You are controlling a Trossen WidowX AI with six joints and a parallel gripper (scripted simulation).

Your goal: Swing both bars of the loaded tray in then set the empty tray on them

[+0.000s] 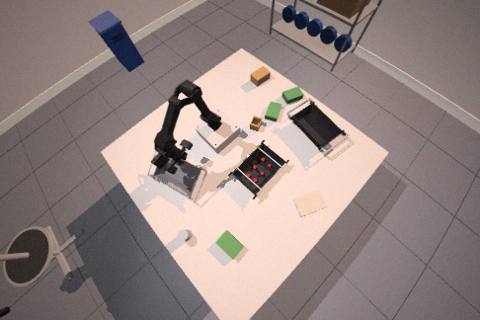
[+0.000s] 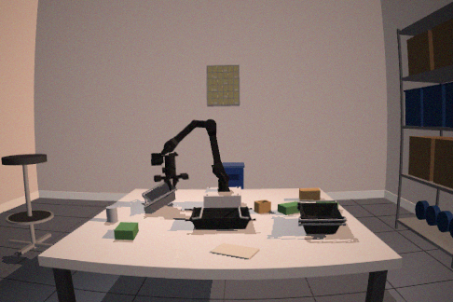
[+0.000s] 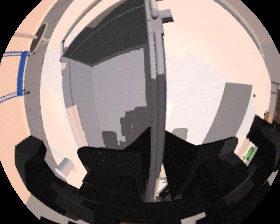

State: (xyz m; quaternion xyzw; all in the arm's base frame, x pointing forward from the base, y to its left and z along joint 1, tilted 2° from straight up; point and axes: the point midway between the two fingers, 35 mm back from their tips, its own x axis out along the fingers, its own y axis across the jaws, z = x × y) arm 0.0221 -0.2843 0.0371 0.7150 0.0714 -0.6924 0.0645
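My gripper tip is now 8 cm to the left of the grey wire-handled tray and 2 cm short of it. The rest, counted from my gripper tip: beige pad 68 cm ahead, 27 cm to the left, 8 cm below.
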